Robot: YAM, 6 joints.
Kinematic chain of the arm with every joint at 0, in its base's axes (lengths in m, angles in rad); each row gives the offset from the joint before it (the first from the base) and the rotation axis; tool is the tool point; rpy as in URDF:
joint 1: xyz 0 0 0.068 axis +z
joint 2: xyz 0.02 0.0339 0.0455 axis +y
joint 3: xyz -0.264 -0.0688 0 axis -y
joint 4: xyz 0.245 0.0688 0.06 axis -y
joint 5: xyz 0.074 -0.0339 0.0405 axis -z
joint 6: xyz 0.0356 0 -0.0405 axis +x
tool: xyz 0 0 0 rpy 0 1.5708 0
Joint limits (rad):
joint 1: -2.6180..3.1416
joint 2: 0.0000..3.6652
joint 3: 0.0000..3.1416
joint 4: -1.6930..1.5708
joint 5: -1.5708..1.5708
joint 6: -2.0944..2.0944
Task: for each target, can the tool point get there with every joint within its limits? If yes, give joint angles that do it. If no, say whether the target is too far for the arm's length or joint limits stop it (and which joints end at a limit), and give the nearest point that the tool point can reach.
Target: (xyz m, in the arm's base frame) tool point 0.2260 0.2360 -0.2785
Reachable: yes | joints 0.8235 3.3116 1.4731 0.7794 0.1500 -0.9613
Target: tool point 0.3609 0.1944 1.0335
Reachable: no: too far | nearest point 0.2326 0.1253 0.6897 | short by 0.373 m
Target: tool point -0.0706 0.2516 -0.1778
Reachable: yes | joints 1.9300 2.9088 1.1066 0.0462 0.6781 0.0111
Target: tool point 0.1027 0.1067 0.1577
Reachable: yes | joints 0.6349 0.9331 0.3761 -0.5610 -0.7804 -1.2759
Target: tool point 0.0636 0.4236 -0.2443
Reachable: yes | joints 1.4609 3.3020 2.0739 -0.2617 0.4895 -0.8715
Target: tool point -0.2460 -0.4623 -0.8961
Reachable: no: too far | nearest point -0.1676 -0.3150 -0.3638 | short by 0.558 m
